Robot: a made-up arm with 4 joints. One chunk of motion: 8 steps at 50 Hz.
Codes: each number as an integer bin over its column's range. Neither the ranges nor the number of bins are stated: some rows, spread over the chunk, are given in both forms.
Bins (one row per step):
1: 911 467 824 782
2: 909 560 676 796
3: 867 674 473 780
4: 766 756 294 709
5: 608 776 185 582
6: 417 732 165 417
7: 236 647 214 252
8: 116 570 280 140
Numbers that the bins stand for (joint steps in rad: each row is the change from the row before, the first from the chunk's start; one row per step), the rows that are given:
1: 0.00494 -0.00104 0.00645 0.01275
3: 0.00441 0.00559 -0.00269 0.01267
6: -0.00099 0.00745 -0.01071 -0.00114
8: -0.00461 0.00226 -0.00771 -0.01167
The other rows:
2: 0.00492 0.00194 0.00259 0.01328
4: 0.00320 0.00822 -0.00735 0.00997
5: 0.00130 0.00886 -0.01019 0.00514
7: -0.00317 0.00472 -0.00943 -0.00741

